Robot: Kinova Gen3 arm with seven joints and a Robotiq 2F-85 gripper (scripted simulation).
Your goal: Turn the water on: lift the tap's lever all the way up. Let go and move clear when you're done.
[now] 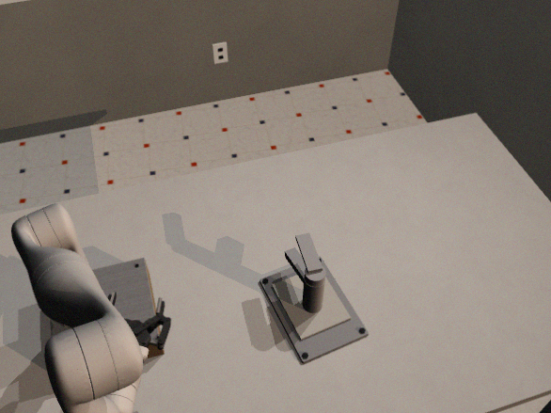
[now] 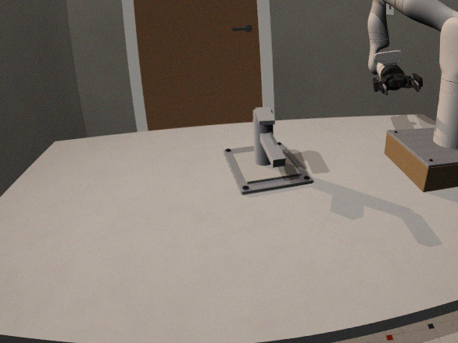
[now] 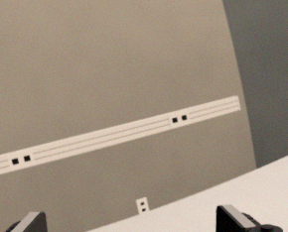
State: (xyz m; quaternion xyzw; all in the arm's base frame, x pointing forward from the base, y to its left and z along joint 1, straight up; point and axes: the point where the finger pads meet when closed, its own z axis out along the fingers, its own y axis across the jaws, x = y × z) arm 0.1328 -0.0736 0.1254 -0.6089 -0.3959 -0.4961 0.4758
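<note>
The flat lever is 380 mm ahead of my hand, 70 mm to the left of it and 40 mm below it. Also, from my hand: grey tap: 370 mm ahead, 50 mm to the left, 100 mm below; plate frame: 380 mm ahead, 20 mm to the left, 190 mm below.
</note>
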